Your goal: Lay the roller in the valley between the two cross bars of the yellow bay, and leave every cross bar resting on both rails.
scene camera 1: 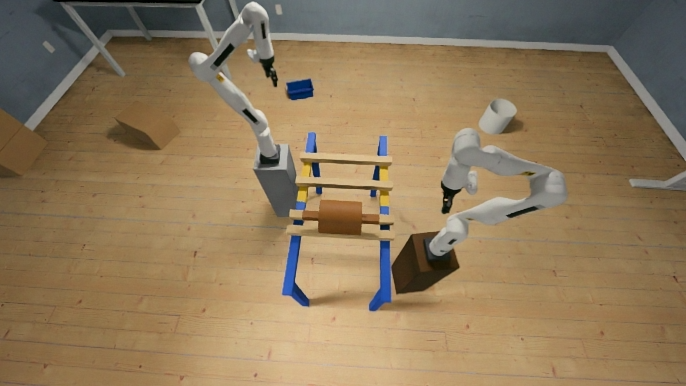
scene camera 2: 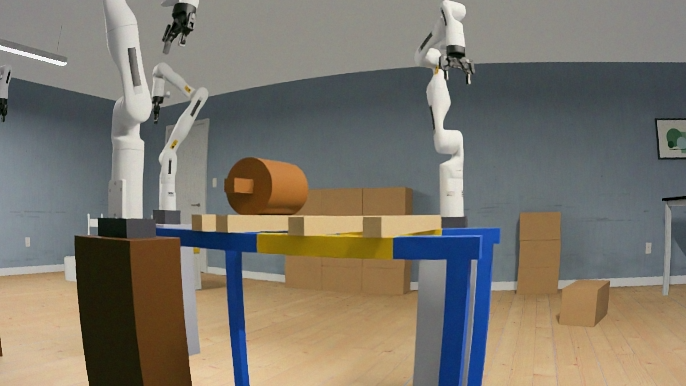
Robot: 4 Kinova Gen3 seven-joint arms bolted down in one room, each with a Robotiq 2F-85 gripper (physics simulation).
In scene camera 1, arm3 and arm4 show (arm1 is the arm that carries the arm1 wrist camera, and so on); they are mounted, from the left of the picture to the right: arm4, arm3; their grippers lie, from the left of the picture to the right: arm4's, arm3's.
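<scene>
The brown roller (scene camera 1: 340, 218) (scene camera 2: 289, 187) lies crosswise over two closely spaced cross bars (scene camera 1: 295, 231) (scene camera 2: 240, 223) beside the yellow bay, at the near side in scene camera 1. The yellow bay (scene camera 1: 303, 194) (scene camera 2: 325, 247) carries two wooden cross bars, one (scene camera 1: 345, 159) (scene camera 2: 375, 226) farther and one (scene camera 1: 345, 183) (scene camera 2: 300, 225) nearer in scene camera 1. All bars span both rails. Arm4's gripper (scene camera 1: 274, 82) hangs beyond the frame, arm3's gripper (scene camera 1: 446, 210) right of it; both are too small to read. In scene camera 2 the right arm's gripper (scene camera 2: 457, 78) is open and empty.
In scene camera 2 another gripper (scene camera 2: 175, 45) hangs at upper left, with smaller ones behind it and at the left edge. A grey pedestal (scene camera 1: 278, 187) and a brown pedestal (scene camera 1: 415, 262) (scene camera 2: 162, 310) flank the frame. A blue bin (scene camera 1: 300, 90) and a white bucket (scene camera 1: 495, 120) stand beyond.
</scene>
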